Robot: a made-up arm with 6 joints.
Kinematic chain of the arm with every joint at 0, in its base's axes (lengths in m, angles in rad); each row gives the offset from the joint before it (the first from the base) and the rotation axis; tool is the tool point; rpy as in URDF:
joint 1: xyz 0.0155 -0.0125 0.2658 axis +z
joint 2: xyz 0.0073 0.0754 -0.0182 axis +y
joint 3: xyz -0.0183 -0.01 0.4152 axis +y
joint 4: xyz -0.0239 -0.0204 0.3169 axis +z
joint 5: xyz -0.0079 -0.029 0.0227 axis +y
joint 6: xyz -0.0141 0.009 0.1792 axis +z
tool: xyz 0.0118 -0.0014 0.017 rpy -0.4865 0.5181 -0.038
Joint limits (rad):
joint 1: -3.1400..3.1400
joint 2: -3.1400..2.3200
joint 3: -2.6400..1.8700
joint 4: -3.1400..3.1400
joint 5: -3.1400..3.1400
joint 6: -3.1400..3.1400
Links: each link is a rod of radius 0.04 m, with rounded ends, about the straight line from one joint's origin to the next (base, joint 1, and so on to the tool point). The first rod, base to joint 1, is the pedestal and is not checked.
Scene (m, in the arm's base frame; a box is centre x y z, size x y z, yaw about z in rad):
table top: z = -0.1
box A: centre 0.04 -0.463 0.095 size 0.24 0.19 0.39 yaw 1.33
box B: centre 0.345 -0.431 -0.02 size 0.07 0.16 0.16 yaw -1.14
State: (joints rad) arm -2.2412 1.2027 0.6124 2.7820 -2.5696 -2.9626
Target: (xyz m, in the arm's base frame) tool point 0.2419 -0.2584 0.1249
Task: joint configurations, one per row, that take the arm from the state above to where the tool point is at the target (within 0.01 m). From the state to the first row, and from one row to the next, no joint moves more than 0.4 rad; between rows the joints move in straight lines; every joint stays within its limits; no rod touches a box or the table.
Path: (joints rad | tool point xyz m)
1: -2.0439 1.0636 0.2192 2.8417 -2.6647 -2.9922 | -0.1854 -0.4979 0.4574
2: -1.8466 0.9245 -0.1740 2.9013 -2.7597 -3.0217 | -0.0594 -0.4642 0.5957
3: -1.6493 0.7853 -0.5671 2.9610 -2.8548 -3.0513 | 0.0464 -0.3522 0.6910
4: -1.4520 0.6462 -0.9603 3.0207 -2.9499 -3.0809 | 0.1002 -0.2008 0.7246
5: -1.2547 0.5071 -1.3535 3.0803 -3.0449 -3.1104 | 0.0987 -0.0614 0.6972
6: -1.0574 0.3680 -1.7467 3.1400 -3.1400 -3.1400 | 0.0665 0.0267 0.6282
7: -1.0543 0.7584 -1.8148 3.0528 -3.1400 -3.1025 | 0.1392 -0.0976 0.5974
8: -1.0512 1.1488 -1.8830 2.9656 -3.1400 -3.0649 | 0.2002 -0.1999 0.5153
9: -1.0481 1.5392 -1.9511 2.8783 -3.1400 -3.0274 | 0.2407 -0.2653 0.3960
10: -1.0450 1.9296 -2.0193 2.7911 -3.1400 -2.9898 | 0.2550 -0.2853 0.2587
11: -1.0419 2.3200 -2.0874 2.7039 -3.1400 -2.9523 | 0.2419 -0.2584 0.1249

